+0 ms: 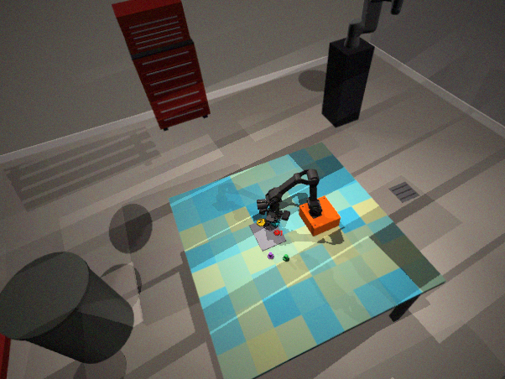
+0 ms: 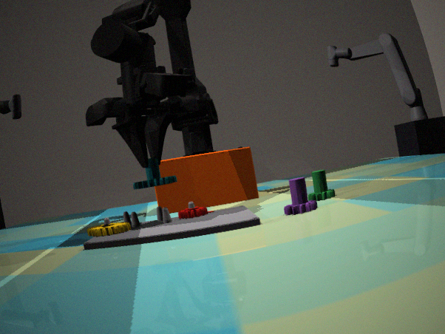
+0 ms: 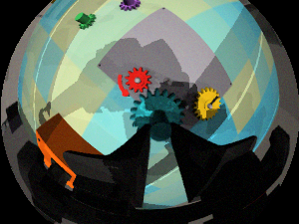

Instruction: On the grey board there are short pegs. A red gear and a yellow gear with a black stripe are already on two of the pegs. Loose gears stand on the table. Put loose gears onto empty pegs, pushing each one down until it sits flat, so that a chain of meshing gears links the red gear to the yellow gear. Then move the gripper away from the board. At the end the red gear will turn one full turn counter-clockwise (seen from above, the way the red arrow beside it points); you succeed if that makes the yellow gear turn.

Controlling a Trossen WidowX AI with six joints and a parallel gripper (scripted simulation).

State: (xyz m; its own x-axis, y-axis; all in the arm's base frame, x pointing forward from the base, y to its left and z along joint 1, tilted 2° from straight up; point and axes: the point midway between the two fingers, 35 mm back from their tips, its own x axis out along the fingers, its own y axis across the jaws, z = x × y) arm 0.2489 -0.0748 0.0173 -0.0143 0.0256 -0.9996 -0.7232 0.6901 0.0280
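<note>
The teal gear is 10 mm below my gripper tip. Round my gripper tip: red arrow (80 mm below, 60 mm to the left, 10 mm behind); then yellow gear (70 mm to the right, 70 mm below, 70 mm ahead); then red gear (70 mm below, 50 mm to the left, 10 mm ahead).
</note>
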